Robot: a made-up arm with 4 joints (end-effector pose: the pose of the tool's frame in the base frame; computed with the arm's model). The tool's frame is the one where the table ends.
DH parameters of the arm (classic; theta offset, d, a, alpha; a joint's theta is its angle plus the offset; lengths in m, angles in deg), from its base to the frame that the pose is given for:
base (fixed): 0 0.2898 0.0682 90
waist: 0 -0.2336 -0.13 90
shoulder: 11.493 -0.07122 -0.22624 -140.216
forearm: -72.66 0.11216 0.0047 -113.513
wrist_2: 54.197 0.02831 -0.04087 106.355
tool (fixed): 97.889 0.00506 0 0
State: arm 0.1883 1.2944 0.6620 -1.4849
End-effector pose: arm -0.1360 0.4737 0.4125 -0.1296 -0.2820 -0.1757 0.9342
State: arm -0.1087 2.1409 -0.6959 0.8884
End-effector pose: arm 0.0114 0.4539 0.4514 -0.2903 0.8344 0.4268 0.1933
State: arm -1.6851 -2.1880 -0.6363 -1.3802
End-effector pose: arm 0.2259 0.0690 0.2881 0.6181 0.5186 0.5547 0.2033
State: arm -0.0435 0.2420 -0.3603 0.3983
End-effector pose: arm -0.2602 0.2308 0.4806 0.8060 -0.1172 -0.3053 0.4934
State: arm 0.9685 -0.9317 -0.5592 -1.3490
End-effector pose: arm -0.2066 0.0745 0.1713 -0.0678 -0.2926 0.4051 0.8635
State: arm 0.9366 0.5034 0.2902 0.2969
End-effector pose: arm -0.2794 0.3073 0.1448 0.7134 -0.4107 0.2935 0.4861
